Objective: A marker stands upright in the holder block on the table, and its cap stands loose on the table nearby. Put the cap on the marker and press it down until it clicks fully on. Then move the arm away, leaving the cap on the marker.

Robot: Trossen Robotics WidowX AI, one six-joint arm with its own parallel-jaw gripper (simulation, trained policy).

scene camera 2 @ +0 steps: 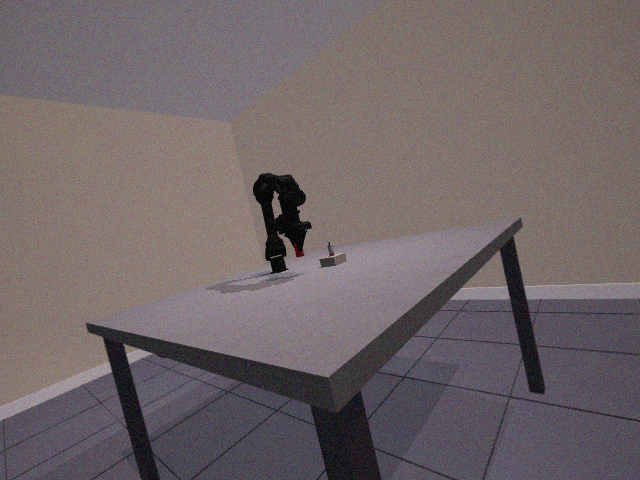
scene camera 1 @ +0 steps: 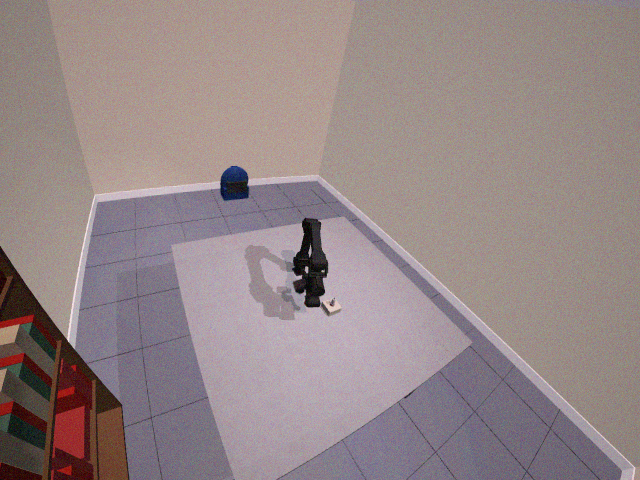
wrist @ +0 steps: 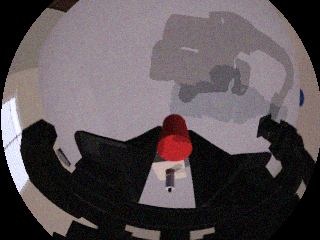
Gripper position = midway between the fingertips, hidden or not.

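Red cap (wrist: 174,145) present in the scene. My gripper (scene camera 2: 299,251) is visible, and the wrist view shows my gripper (wrist: 174,131) also.
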